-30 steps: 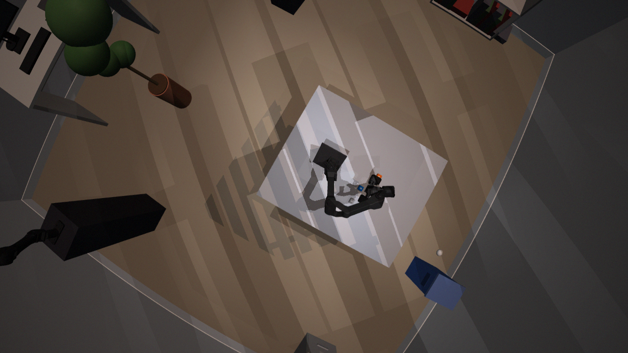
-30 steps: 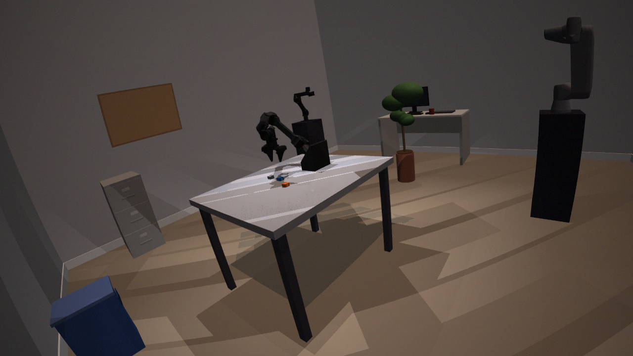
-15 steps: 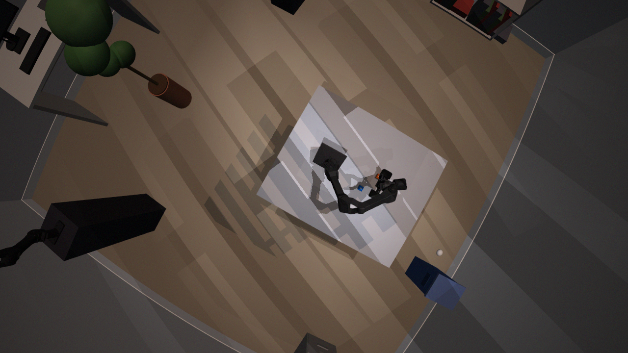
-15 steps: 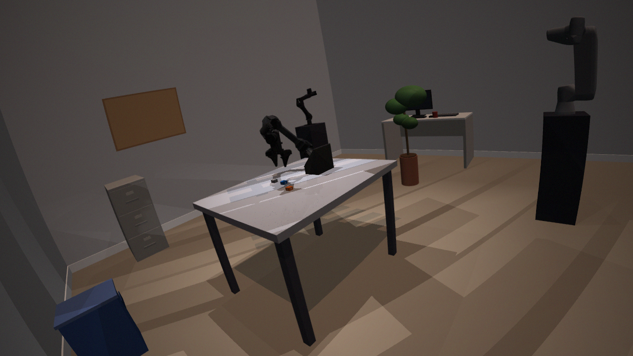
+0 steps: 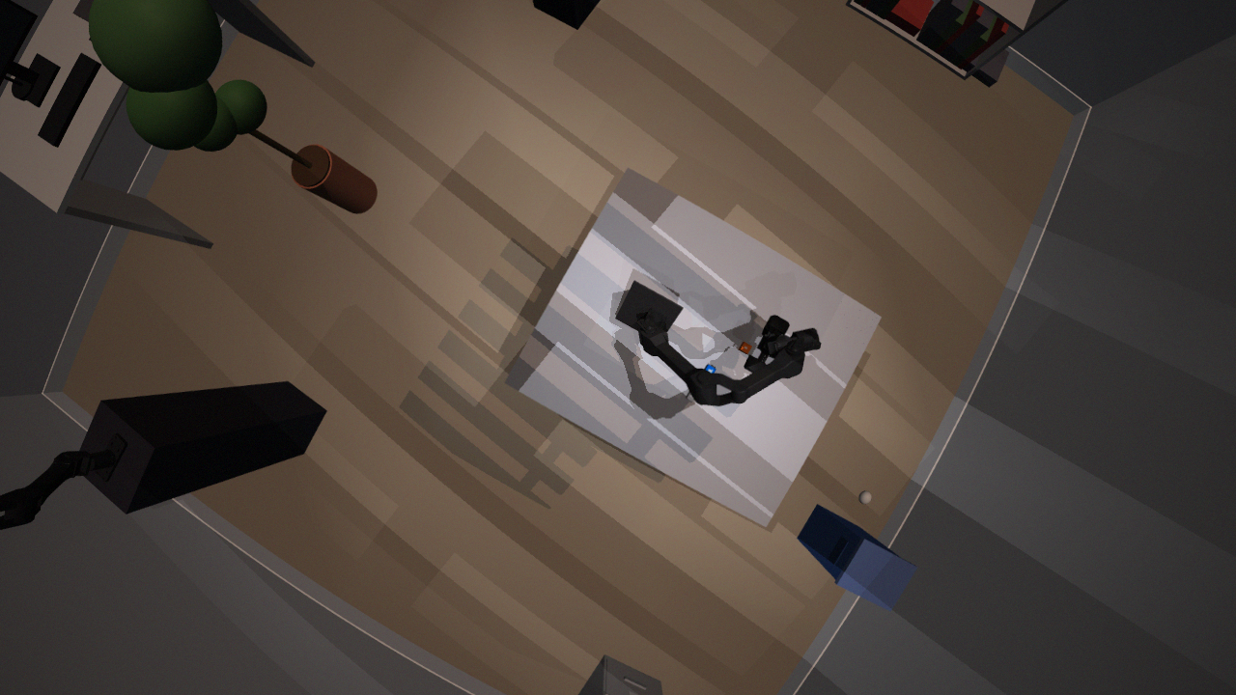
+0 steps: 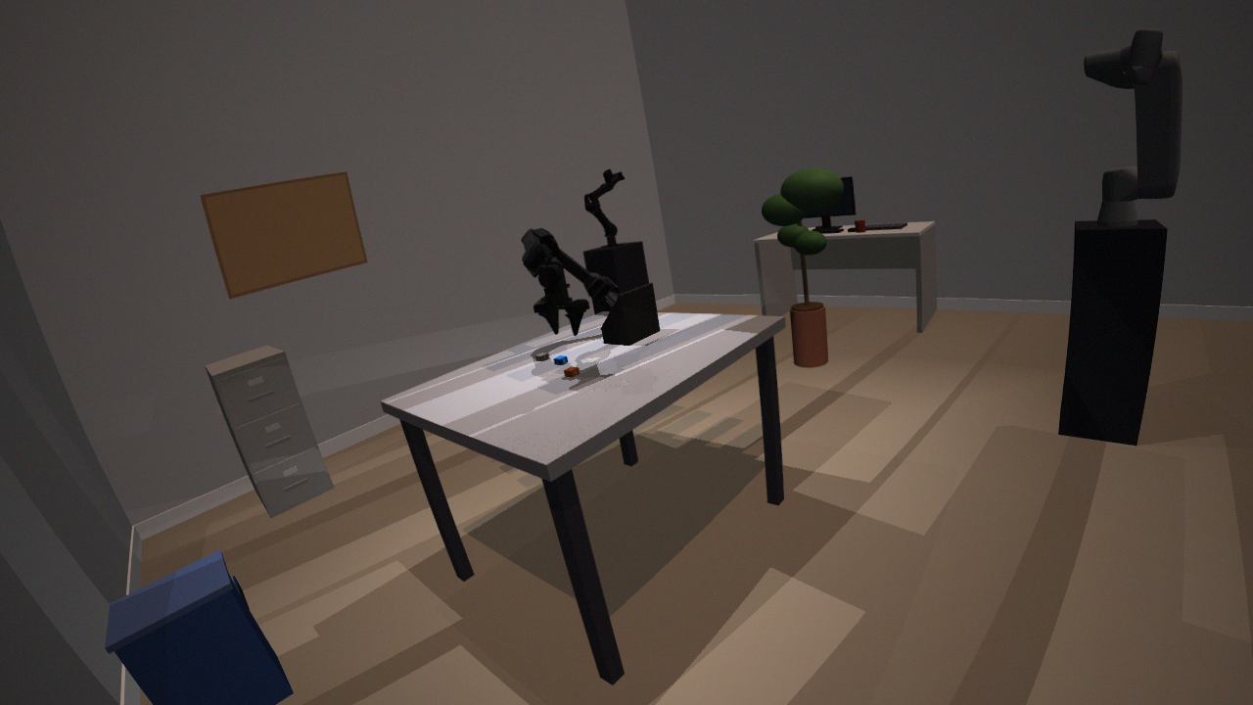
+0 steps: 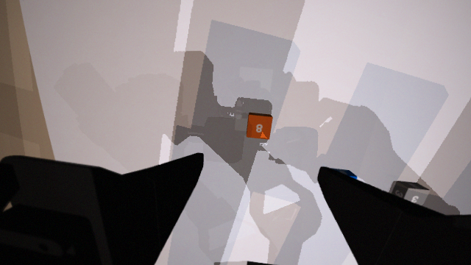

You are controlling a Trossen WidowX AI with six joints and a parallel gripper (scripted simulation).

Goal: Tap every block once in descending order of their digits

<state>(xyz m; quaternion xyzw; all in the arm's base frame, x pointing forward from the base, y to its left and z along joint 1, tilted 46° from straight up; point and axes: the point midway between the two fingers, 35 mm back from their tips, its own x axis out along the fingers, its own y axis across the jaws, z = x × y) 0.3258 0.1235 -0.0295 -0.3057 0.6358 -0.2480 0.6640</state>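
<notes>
Right now the blue block is 140 mm to the right of my gripper tip, 120 mm below it and 60 mm behind it. From my gripper tip the other things lie so: orange block (120 mm below, 10 mm to the right); then grey block (250 mm to the right, 120 mm below, 70 mm behind).
</notes>
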